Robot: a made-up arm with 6 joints.
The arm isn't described. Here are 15 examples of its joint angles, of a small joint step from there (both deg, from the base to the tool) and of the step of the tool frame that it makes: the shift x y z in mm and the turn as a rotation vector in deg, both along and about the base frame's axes.
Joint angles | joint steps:
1: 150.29 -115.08 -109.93 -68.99 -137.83 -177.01 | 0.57 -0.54 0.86 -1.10 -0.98 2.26
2: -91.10 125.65 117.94 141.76 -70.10 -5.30 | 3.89 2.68 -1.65 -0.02 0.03 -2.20
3: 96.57 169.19 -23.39 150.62 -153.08 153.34 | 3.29 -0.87 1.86 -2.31 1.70 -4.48
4: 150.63 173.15 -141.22 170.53 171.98 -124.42 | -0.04 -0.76 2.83 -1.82 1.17 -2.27
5: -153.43 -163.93 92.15 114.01 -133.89 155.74 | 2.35 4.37 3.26 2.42 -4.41 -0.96
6: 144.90 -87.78 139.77 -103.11 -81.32 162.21 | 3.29 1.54 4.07 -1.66 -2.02 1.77
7: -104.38 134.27 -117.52 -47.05 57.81 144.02 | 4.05 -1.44 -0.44 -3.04 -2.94 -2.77
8: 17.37 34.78 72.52 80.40 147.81 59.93 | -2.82 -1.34 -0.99 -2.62 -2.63 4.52
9: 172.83 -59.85 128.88 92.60 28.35 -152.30 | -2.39 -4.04 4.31 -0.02 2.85 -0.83
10: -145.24 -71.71 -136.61 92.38 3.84 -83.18 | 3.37 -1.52 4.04 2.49 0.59 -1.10
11: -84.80 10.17 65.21 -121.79 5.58 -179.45 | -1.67 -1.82 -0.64 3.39 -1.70 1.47
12: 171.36 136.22 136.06 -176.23 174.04 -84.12 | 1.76 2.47 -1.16 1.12 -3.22 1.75
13: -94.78 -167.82 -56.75 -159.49 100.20 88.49 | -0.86 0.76 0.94 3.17 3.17 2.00
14: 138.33 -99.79 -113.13 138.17 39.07 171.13 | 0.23 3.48 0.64 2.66 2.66 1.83
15: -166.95 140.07 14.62 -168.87 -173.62 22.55 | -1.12 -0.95 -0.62 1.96 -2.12 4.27
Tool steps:
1: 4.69 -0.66 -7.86 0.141 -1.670 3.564
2: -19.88 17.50 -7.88 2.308 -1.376 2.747
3: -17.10 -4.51 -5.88 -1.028 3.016 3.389
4: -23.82 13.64 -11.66 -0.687 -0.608 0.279
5: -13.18 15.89 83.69 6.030 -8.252 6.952
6: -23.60 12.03 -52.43 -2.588 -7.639 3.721
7: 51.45 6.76 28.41 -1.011 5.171 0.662
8: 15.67 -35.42 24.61 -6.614 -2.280 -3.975
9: 16.25 3.40 -39.93 1.719 0.021 -0.010
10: 29.48 30.38 -31.32 0.500 -2.619 2.395
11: -25.32 23.91 35.98 -1.382 -4.369 1.131
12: 21.57 3.85 -11.78 -1.193 -4.382 1.255
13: -11.07 29.40 -12.68 -2.180 -2.168 -2.425
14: 37.73 -33.09 6.19 -5.146 0.733 -1.901
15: -29.14 6.34 15.47 1.060 -0.364 0.964
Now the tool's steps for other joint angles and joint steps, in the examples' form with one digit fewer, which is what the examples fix.
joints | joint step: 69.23 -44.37 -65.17 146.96 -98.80 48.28 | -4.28 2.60 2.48 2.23 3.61 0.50
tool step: -79.3 32.7 81.1 -2.25 -0.83 -6.34
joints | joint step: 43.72 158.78 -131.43 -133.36 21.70 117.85 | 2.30 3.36 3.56 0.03 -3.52 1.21
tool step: 25.5 68.1 -60.9 -7.68 5.10 4.76
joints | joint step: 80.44 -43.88 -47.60 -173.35 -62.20 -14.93 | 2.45 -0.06 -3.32 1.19 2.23 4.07
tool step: 45.9 -20.4 -50.8 4.60 -4.08 6.08
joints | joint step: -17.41 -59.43 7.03 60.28 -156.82 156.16 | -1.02 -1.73 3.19 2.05 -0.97 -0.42
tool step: 8.2 16.4 -1.1 -0.92 1.49 1.22
